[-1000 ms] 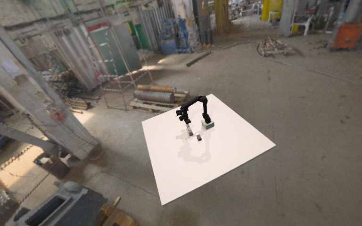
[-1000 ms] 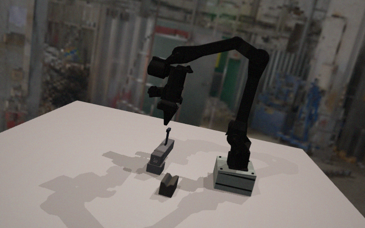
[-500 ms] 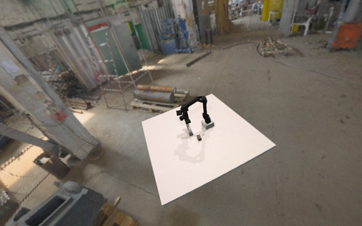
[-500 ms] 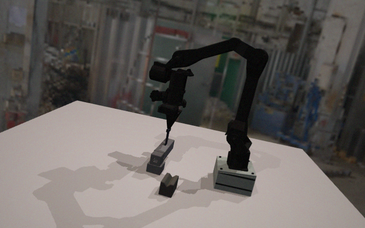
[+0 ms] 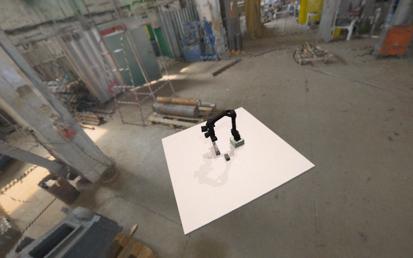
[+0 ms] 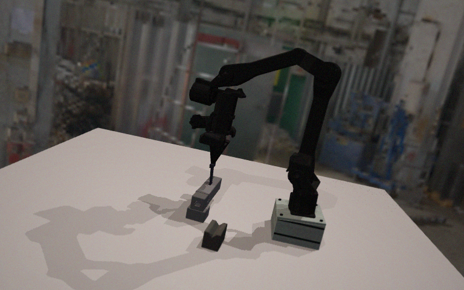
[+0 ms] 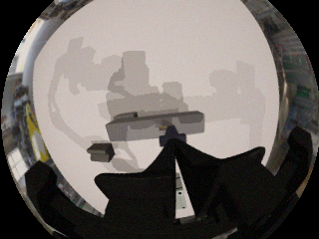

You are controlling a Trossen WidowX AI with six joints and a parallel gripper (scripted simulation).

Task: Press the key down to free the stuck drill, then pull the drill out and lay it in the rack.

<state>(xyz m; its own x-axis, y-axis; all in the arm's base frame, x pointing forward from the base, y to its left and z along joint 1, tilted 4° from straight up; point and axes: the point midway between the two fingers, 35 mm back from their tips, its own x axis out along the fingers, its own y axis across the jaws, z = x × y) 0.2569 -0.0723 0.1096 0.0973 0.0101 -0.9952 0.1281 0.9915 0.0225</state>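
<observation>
Right now my gripper tip is 8 cm above the drill and 5 cm to the right of it. Also, from my gripper tip: rack (21 cm to the left, 11 cm below, 5 cm behind).
</observation>
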